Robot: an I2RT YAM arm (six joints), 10 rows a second.
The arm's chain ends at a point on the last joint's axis. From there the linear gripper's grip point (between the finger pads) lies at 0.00 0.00 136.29 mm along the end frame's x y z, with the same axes.
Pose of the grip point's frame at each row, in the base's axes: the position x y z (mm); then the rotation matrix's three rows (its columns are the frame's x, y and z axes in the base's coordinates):
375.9 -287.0 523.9; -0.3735 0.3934 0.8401; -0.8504 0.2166 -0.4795; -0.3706 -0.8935 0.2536
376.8 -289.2 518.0; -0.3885 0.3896 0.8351; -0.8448 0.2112 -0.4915; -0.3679 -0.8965 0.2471
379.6 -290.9 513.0; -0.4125 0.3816 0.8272; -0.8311 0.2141 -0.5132; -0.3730 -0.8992 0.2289
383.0 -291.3 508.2; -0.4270 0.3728 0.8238; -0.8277 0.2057 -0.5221; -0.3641 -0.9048 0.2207
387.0 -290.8 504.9; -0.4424 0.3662 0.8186; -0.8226 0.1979 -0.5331; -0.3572 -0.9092 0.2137
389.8 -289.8 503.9; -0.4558 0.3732 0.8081; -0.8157 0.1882 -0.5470; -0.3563 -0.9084 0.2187
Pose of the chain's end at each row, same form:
261.4 -221.6 489.3; -0.3735 0.3934 0.8401; -0.8504 0.2166 -0.4795; -0.3706 -0.8935 0.2536
263.0 -222.2 484.3; -0.3885 0.3896 0.8351; -0.8448 0.2112 -0.4915; -0.3679 -0.8965 0.2471
266.9 -221.0 481.8; -0.4125 0.3816 0.8272; -0.8311 0.2141 -0.5132; -0.3730 -0.8992 0.2289
270.7 -220.1 478.1; -0.4270 0.3728 0.8238; -0.8277 0.2057 -0.5221; -0.3641 -0.9048 0.2207
275.4 -218.1 475.8; -0.4424 0.3662 0.8186; -0.8226 0.1979 -0.5331; -0.3572 -0.9092 0.2137
279.7 -215.2 474.1; -0.4558 0.3732 0.8081; -0.8157 0.1882 -0.5470; -0.3563 -0.9084 0.2187

